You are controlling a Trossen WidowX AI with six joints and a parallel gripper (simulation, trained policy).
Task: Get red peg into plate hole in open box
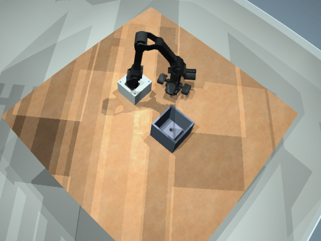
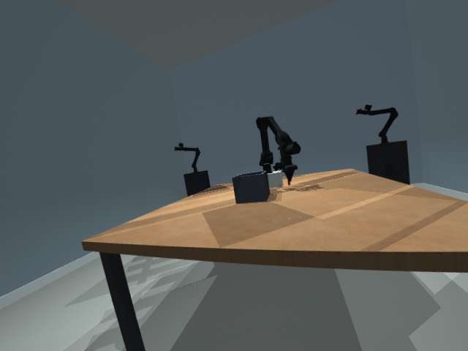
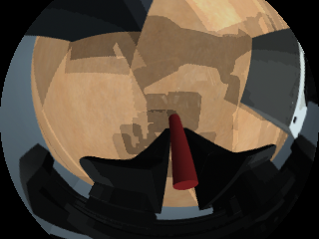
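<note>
My gripper tip is 160 mm short of the plate and 190 mm to the left of it. From my gripper tip the other things lie so: red peg: 20 mm above.
</note>
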